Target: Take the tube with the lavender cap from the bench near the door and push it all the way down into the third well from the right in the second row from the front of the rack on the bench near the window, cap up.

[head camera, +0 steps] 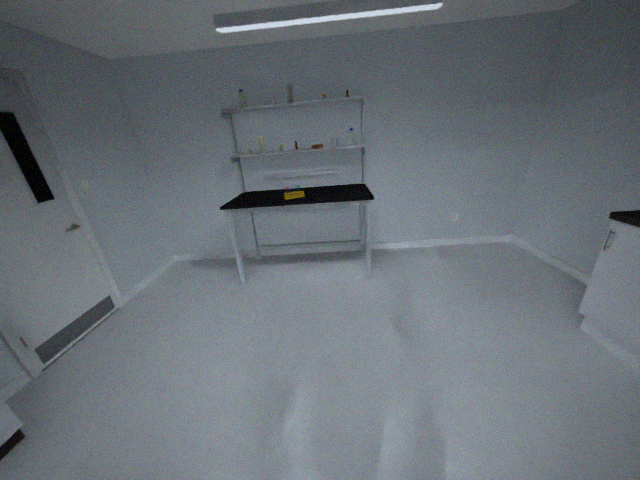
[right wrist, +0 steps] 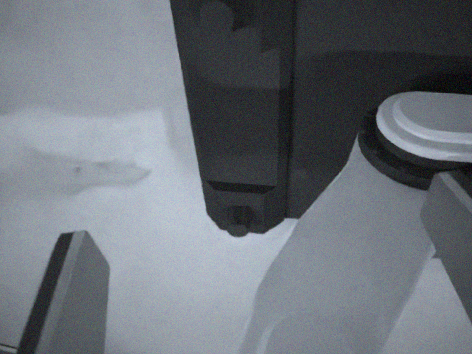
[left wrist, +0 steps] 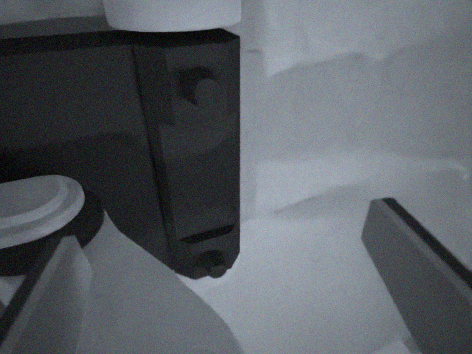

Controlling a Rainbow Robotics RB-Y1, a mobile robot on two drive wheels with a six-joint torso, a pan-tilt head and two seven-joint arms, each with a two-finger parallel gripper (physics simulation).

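Places are measured from the robot's base along level axes (x ahead, y left, z up), in metres.
Pixels of known places: left gripper, fingertip midpoint: [left wrist: 229, 236]; right gripper, fingertip midpoint: [right wrist: 264, 222].
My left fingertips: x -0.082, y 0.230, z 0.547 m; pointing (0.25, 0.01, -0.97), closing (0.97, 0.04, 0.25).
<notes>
Behind a point stands the place of what it marks.
A bench with a black top [head camera: 330, 193] @(x 2.573, y -0.086, z 0.915 m) stands against the far wall in the head view, on the same side of the room as the door. A small yellow rack [head camera: 294, 194] @(x 2.537, y 0.298, z 0.943 m) sits on it, with tiny red [head camera: 286, 189] @(x 2.472, y 0.367, z 1.014 m) and green [head camera: 297, 187] @(x 2.522, y 0.246, z 1.016 m) caps showing at its top. A lavender cap cannot be made out at this distance. The bench near the window and its rack do not show. My left gripper [left wrist: 229, 236] @(x -0.082, y 0.230, z 0.547 m) is open and empty, beside my dark base. My right gripper [right wrist: 264, 222] @(x -0.081, y -0.226, z 0.547 m) is open and empty on the base's other side.
Two wall shelves [head camera: 305, 151] @(x 2.744, y 0.148, z 1.354 m) [head camera: 305, 104] @(x 2.835, y 0.107, z 1.810 m) with bottles hang above the bench. A white door [head camera: 51, 248] @(x 1.746, y 2.210, z 0.824 m) is at the left. A white cabinet [head camera: 615, 279] @(x 1.227, y -1.789, z 0.511 m) with a dark top is at the right edge. A white corner of furniture [head camera: 6, 424] @(x 0.773, y 1.798, z 0.183 m) shows at the lower left.
</notes>
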